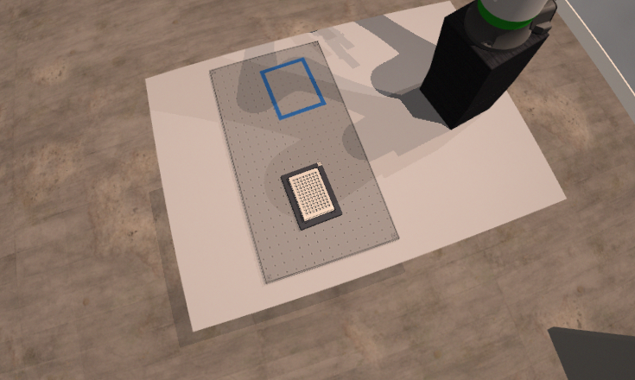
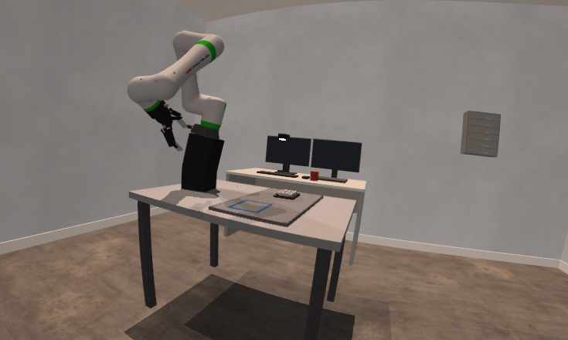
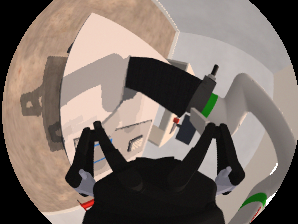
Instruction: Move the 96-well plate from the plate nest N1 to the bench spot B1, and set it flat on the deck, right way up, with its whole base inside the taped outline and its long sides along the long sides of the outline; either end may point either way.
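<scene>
Right now the white 96-well plate is 420 mm ahead of my hand, 470 mm to the left of it and 280 mm below it. From my hand the other things lie so: dark plate nest N1: 420 mm ahead, 470 mm to the left, 300 mm below.
</scene>
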